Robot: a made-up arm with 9 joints. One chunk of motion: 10 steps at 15 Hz.
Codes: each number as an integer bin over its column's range. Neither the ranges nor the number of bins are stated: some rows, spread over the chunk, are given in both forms.
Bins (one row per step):
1: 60 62 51 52 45 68 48 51 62
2: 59 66 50 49 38 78 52 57 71
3: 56 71 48 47 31 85 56 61 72
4: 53 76 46 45 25 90 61 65 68
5: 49 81 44 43 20 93 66 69 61
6: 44 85 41 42 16 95 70 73 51
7: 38 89 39 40 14 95 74 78 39
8: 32 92 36 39 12 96 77 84 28
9: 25 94 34 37 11 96 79 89 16
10: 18 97 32 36 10 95 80 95 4
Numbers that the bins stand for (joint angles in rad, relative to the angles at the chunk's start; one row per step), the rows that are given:
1: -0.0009 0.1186 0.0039 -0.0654 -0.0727 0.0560 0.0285 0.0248 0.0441
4: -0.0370 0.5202 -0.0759 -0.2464 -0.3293 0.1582 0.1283 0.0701 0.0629
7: -0.1142 0.8931 -0.1876 -0.3757 -0.4704 0.1814 0.2281 0.1121 -0.0279
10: -0.2173 1.1226 -0.2993 -0.4791 -0.5217 0.1814 0.2741 0.1671 -0.1375
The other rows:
2: -0.0061 0.2333 -0.0120 -0.1429 -0.1625 0.1024 0.0592 0.0442 0.0723
3: -0.0215 0.3768 -0.0439 -0.1946 -0.2523 0.1349 0.0899 0.0572 0.0755
5: -0.0576 0.6636 -0.1078 -0.2981 -0.3934 0.1721 0.1667 0.0830 0.0410
6: -0.0833 0.7784 -0.1557 -0.3239 -0.4447 0.1814 0.1974 0.0960 0.0097
8: -0.1452 0.9792 -0.2355 -0.4015 -0.4961 0.1861 0.2511 0.1315 -0.0623
9: -0.1812 1.0366 -0.2674 -0.4532 -0.5089 0.1861 0.2665 0.1477 -0.0999

